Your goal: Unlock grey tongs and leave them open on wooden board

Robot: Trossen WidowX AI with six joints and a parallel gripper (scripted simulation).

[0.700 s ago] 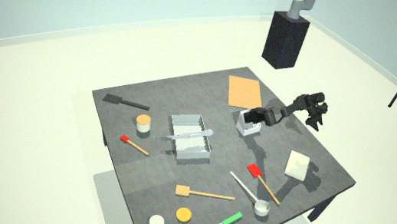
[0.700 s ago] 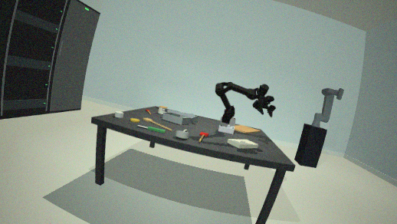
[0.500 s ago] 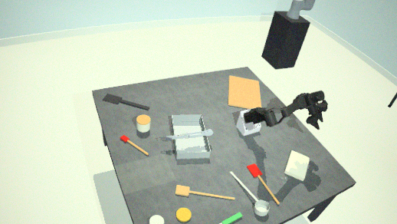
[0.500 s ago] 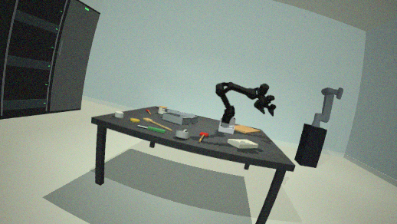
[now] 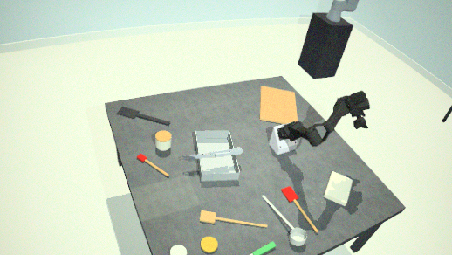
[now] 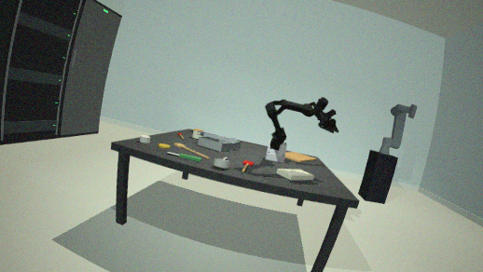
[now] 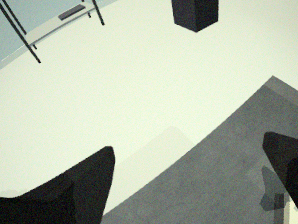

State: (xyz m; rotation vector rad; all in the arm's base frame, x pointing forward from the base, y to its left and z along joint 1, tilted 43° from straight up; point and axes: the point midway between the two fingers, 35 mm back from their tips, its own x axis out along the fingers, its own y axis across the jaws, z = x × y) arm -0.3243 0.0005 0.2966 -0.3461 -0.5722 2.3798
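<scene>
Now: gripper tip 740 mm short of the grey roasting tin, 240 mm to the left of it and 250 mm above it. The rest, counted from my gripper tip: wooden board 160 mm ahead, 550 mm to the right, 270 mm below; then white block 210 mm ahead, 170 mm to the left, 270 mm below; then yellow lock piece 830 mm ahead, 220 mm to the right, 210 mm below.
</scene>
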